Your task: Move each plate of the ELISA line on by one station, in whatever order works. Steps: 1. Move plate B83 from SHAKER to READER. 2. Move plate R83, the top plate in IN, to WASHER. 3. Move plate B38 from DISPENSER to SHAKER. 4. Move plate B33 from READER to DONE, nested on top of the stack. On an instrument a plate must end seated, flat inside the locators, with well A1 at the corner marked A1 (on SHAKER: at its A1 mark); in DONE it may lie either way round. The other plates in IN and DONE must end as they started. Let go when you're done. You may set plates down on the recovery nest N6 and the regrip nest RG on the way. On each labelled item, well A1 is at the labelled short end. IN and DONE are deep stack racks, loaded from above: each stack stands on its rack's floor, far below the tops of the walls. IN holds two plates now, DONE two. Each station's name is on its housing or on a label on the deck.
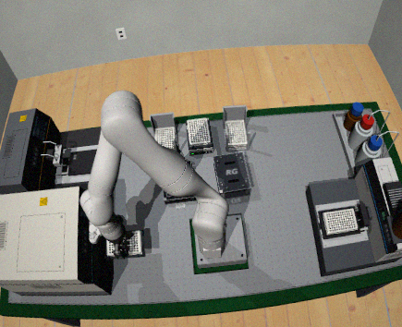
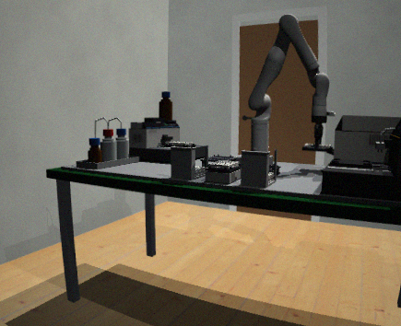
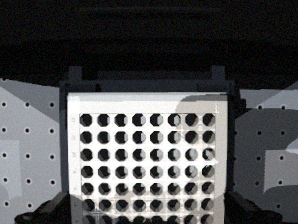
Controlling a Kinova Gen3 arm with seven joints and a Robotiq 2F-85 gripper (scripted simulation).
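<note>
My hand is 2 cm above the dark reader tray. From my hand the other things lie so: N6 nest 29 cm ahead, 18 cm to the right, 10 cm below; washer tray 36 cm ahead, 19 cm to the left, 4 cm below; white reader housing 2 cm behind, 29 cm to the left, 11 cm above.
</note>
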